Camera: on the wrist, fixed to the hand. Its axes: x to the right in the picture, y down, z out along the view.
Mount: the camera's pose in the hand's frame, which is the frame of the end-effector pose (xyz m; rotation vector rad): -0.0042 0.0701 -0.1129 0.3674 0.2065 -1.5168
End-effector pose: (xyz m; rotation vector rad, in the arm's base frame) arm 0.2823 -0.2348 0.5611 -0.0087 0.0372 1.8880
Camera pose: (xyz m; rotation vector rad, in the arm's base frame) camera 0.2156 -0.2641 0.4499 0.0165 0.3987 0.3409
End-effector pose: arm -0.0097 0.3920 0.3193 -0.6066 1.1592 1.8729
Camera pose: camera -0.0691 0.2739 0.3050 -1.0429 0.6927 0.3091
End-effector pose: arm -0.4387 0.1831 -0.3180 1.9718 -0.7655 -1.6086
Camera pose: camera -0.3371 0.1368 -0.2458 -2.0808 -0.5751 1.2200
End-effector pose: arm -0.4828 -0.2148 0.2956 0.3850 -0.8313 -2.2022
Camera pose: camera -0.3863 -0.2983 0.2583 -1.2295 0.6146 2.0773
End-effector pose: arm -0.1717 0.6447 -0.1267 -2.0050 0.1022 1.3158
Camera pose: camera -0.1174 0.5237 -0.1356 -1.2428 -0.8485 0.0762
